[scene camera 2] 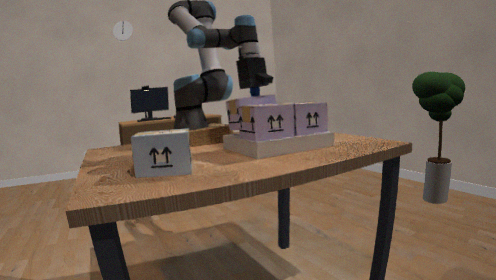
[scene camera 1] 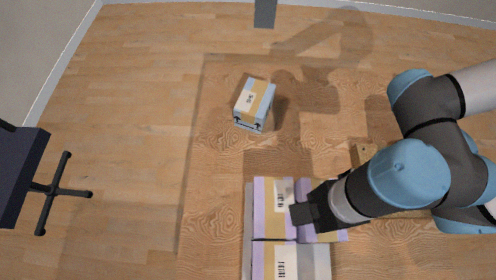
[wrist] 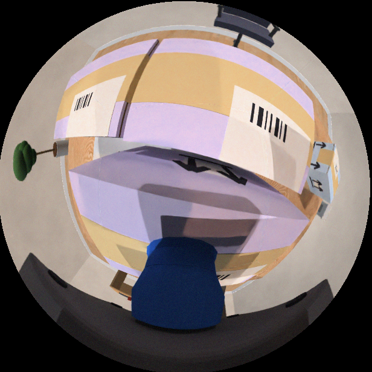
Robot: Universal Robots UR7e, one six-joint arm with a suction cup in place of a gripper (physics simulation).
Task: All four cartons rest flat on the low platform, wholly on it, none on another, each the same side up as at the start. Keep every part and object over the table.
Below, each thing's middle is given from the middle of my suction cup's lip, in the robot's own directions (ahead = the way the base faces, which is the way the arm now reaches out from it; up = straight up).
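The low white platform (wrist: 103, 145) is here, and my suction cup is 17 cm above it, 6 cm short of it and 5 cm to the right of it.
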